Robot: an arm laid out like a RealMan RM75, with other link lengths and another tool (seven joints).
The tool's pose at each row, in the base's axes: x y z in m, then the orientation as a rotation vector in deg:
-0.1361, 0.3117, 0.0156, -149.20, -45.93, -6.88
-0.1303, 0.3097, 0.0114, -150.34, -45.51, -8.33
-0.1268, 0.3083, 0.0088, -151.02, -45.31, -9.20
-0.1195, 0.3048, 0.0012, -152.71, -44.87, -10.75
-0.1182, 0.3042, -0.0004, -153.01, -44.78, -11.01
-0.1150, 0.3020, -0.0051, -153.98, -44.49, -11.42
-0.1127, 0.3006, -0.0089, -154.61, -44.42, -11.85
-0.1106, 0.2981, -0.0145, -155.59, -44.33, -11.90
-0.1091, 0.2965, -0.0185, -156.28, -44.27, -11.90
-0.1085, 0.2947, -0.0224, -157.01, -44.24, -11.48
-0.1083, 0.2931, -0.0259, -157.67, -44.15, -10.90
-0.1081, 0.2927, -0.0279, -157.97, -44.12, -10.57
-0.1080, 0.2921, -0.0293, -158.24, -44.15, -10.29
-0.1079, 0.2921, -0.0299, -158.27, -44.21, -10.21
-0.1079, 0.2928, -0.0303, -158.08, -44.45, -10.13
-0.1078, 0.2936, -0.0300, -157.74, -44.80, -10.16
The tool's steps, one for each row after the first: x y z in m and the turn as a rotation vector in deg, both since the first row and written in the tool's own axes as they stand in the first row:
0.0029, 0.0062, 0.0028, -1.32, 0.73, 0.26
0.0046, 0.0102, 0.0045, -2.13, 1.16, 0.38
0.0073, 0.0196, 0.0097, -4.00, 1.78, 0.73
0.0078, 0.0213, 0.0108, -4.32, 1.89, 0.80
0.0084, 0.0264, 0.0141, -5.27, 1.93, 1.09
0.0088, 0.0301, 0.0169, -5.95, 2.04, 1.17
0.0081, 0.0352, 0.0209, -6.85, 1.81, 1.38
0.0077, 0.0387, 0.0238, -7.47, 1.63, 1.53
0.0065, 0.0417, 0.0266, -8.03, 1.16, 1.72
0.0052, 0.0443, 0.0292, -8.48, 0.63, 1.97
0.0047, 0.0454, 0.0308, -8.67, 0.34, 2.08
0.0042, 0.0464, 0.0319, -8.85, 0.08, 2.14
0.0042, 0.0467, 0.0324, -8.87, 0.01, 2.12
0.0045, 0.0463, 0.0330, -8.72, -0.04, 1.95
0.0050, 0.0457, 0.0331, -8.48, 0.00, 1.66

